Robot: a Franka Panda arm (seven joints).
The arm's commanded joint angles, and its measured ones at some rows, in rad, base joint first. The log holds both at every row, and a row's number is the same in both.
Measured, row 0: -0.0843, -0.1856, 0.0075, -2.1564, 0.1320, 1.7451, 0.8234
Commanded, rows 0 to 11: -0.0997, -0.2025, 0.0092, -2.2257, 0.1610, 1.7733, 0.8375; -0.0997, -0.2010, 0.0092, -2.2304, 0.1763, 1.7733, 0.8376; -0.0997, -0.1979, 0.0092, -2.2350, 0.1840, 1.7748, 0.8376; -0.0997, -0.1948, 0.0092, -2.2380, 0.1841, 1.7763, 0.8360; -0.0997, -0.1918, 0.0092, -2.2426, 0.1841, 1.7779, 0.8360; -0.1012, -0.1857, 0.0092, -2.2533, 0.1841, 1.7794, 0.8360; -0.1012, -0.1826, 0.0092, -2.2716, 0.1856, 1.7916, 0.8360; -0.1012, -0.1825, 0.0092, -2.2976, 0.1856, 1.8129, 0.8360; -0.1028, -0.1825, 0.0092, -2.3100, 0.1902, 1.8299, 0.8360; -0.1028, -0.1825, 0.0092, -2.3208, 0.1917, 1.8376, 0.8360; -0.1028, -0.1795, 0.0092, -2.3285, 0.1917, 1.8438, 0.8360; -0.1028, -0.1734, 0.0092, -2.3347, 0.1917, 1.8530, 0.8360
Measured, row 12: -0.0976, -0.1756, 0.0064, -2.3031, 0.1704, 1.8140, 0.8235
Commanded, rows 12 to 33: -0.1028, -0.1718, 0.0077, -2.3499, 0.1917, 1.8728, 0.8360; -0.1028, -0.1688, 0.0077, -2.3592, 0.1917, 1.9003, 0.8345; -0.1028, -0.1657, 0.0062, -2.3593, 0.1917, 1.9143, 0.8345; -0.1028, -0.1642, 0.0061, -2.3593, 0.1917, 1.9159, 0.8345; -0.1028, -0.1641, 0.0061, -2.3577, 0.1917, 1.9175, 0.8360; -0.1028, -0.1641, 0.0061, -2.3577, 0.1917, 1.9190, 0.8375; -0.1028, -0.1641, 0.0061, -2.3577, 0.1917, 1.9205, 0.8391; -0.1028, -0.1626, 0.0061, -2.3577, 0.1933, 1.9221, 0.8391; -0.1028, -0.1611, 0.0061, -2.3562, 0.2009, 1.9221, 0.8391; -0.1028, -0.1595, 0.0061, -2.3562, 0.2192, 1.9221, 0.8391; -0.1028, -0.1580, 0.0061, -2.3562, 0.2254, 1.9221, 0.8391; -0.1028, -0.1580, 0.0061, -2.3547, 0.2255, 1.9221, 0.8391; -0.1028, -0.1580, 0.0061, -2.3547, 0.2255, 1.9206, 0.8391; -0.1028, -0.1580, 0.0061, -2.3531, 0.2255, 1.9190, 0.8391; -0.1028, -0.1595, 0.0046, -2.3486, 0.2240, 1.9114, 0.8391; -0.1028, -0.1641, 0.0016, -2.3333, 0.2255, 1.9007, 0.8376; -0.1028, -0.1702, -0.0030, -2.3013, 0.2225, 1.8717, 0.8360; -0.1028, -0.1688, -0.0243, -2.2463, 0.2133, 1.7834, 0.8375; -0.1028, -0.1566, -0.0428, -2.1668, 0.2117, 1.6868, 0.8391; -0.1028, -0.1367, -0.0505, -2.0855, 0.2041, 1.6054, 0.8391; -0.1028, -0.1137, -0.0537, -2.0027, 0.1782, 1.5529, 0.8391; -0.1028, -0.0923, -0.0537, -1.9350, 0.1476, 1.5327, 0.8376
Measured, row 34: -0.1034, -0.1666, -0.0408, -2.1718, 0.2041, 1.6794, 0.8295
